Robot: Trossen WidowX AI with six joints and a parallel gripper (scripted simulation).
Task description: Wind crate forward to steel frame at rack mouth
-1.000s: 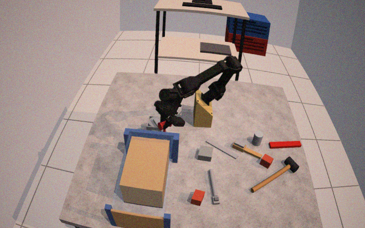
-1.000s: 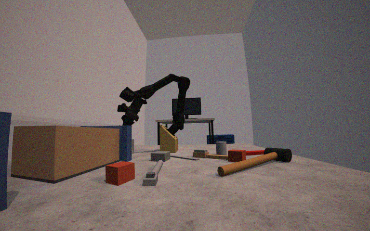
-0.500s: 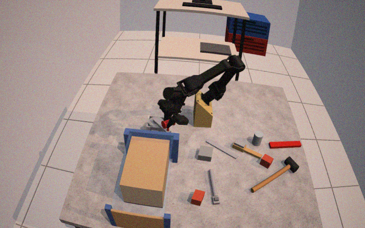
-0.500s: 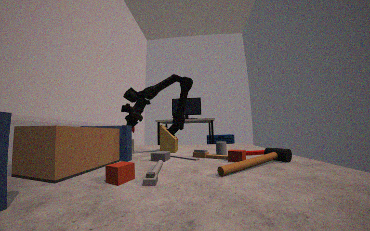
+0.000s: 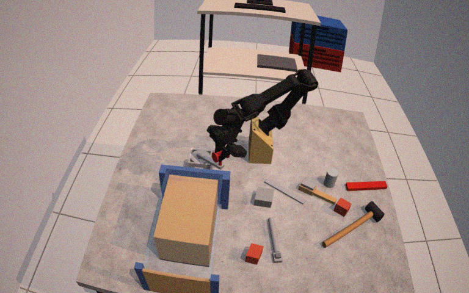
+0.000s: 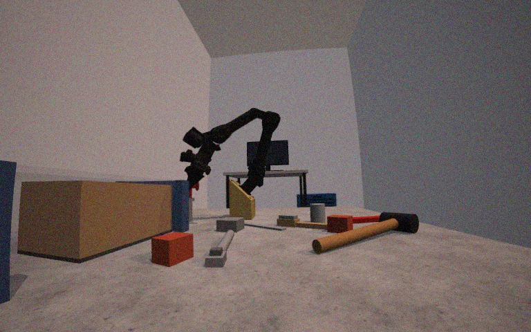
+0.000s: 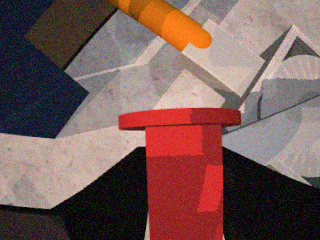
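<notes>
Right now the grey crank arm is 30 mm behind my gripper tip, 20 mm to the right of it and 30 mm below it. Round my gripper tip: grey winch (80 mm behind, 80 mm to the right, 100 mm below); then red knob (10 mm behind, 10 mm to the left); then blue frame (100 mm ahead, 70 mm to the right, 30 mm below).
</notes>
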